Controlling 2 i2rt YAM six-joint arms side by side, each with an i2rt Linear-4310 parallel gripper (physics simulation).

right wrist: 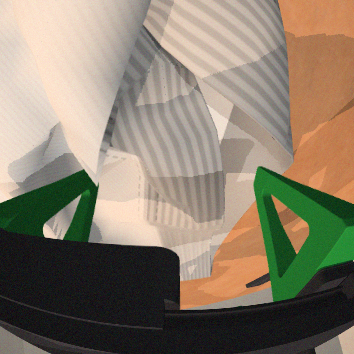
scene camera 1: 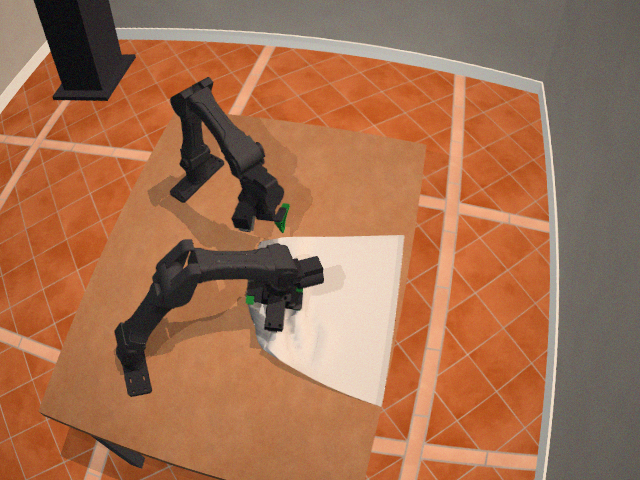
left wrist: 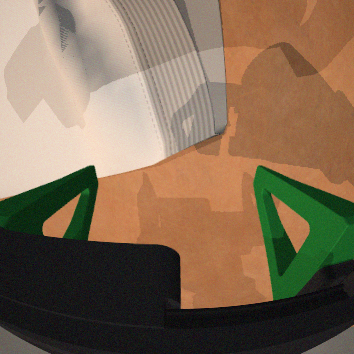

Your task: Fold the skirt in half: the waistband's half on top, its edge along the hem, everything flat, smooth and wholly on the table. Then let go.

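Note:
The white skirt (scene camera 1: 351,320) (left wrist: 30,155) (right wrist: 60,45) lies with its broad end flat near the table's right edge in the scene view and its narrow end rumpled. The ribbed waistband (left wrist: 172,75) (right wrist: 170,125) is curved in the left wrist view and bunched in overlapping folds in the right wrist view. My left gripper (scene camera 1: 262,226) (left wrist: 175,173) is open and empty, just beyond the skirt's upper narrow corner. My right gripper (scene camera 1: 275,295) (right wrist: 175,174) is open above the rumpled end, with loose folds between and beyond its fingers. My right arm hides part of the waistband in the scene view.
The brown table (scene camera 1: 206,408) extends around the skirt, with its right edge close to the skirt's broad end. The two black arms stand on the picture's left side of the table. A black pillar (scene camera 1: 82,46) stands on the tiled floor at the upper left.

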